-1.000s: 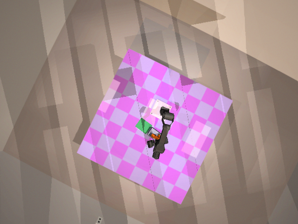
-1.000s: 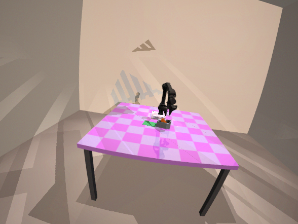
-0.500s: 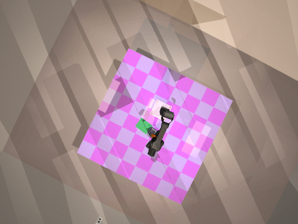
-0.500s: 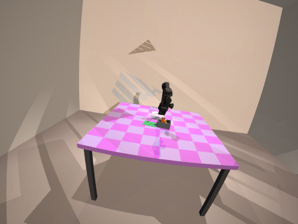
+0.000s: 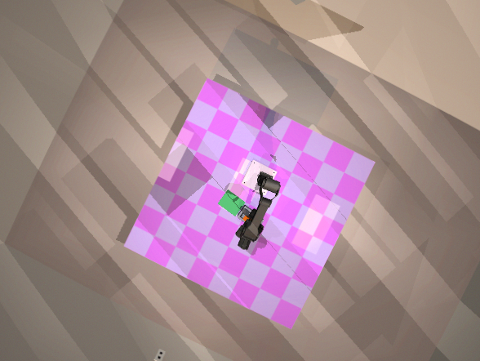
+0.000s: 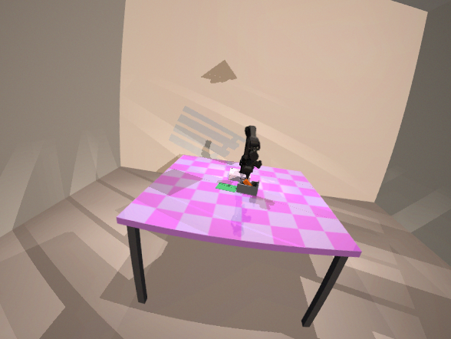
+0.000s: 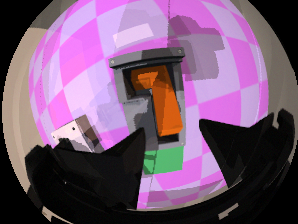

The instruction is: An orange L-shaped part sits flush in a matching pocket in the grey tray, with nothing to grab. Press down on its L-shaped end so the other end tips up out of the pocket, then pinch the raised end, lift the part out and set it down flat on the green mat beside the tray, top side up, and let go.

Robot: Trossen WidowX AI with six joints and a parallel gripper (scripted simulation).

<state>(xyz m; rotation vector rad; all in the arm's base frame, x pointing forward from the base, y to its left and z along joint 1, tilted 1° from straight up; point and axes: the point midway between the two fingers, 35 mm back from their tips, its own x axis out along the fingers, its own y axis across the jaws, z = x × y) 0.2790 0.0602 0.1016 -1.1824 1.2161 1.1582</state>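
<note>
The orange L-shaped part lies 1 cm behind my gripper tip, 3 cm to the left of it and 7 cm below it. Also, from my gripper tip: green mat: 2 cm behind, 14 cm to the right, 13 cm below.
</note>
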